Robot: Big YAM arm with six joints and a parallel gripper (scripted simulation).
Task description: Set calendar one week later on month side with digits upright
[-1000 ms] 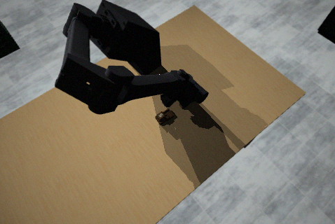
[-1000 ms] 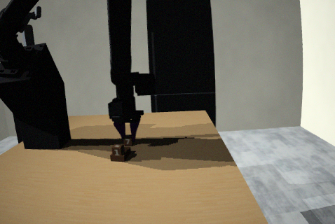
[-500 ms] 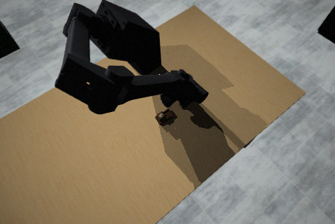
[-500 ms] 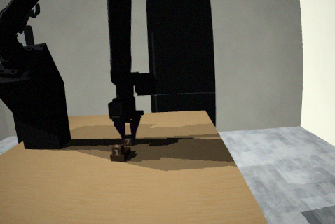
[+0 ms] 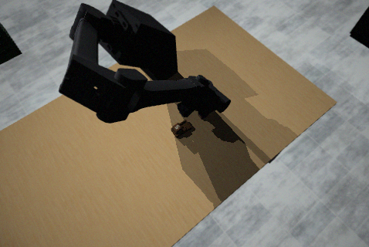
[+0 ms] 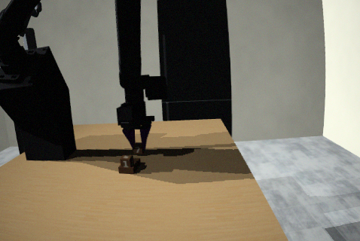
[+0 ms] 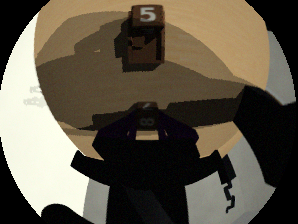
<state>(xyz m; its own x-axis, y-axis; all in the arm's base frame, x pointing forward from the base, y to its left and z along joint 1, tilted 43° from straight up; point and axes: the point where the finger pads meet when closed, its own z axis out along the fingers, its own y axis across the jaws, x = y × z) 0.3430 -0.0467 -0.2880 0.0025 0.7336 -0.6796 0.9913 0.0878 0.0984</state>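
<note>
The brown tray is 110 mm to the right of my hand and 20 mm below it.
</note>
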